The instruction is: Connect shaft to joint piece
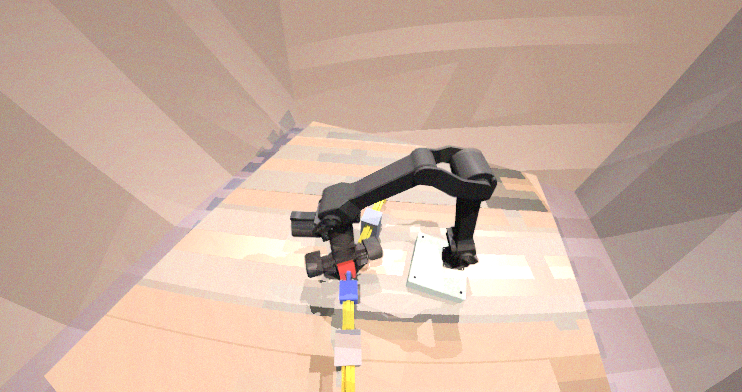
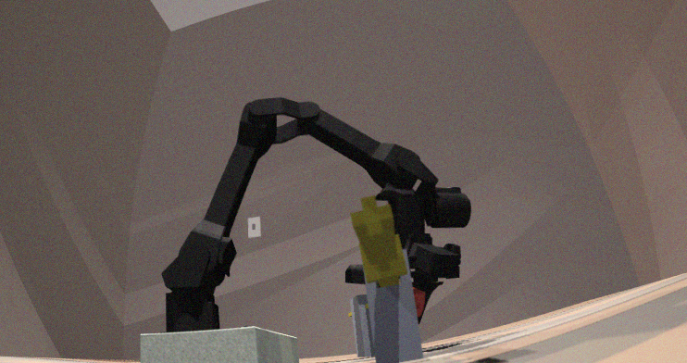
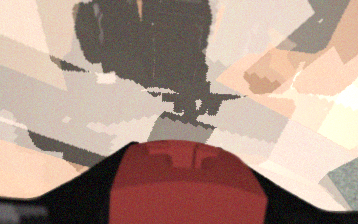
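Now: gripper tip 40 mm below the red square joint piece and 10 mm to the left of it.
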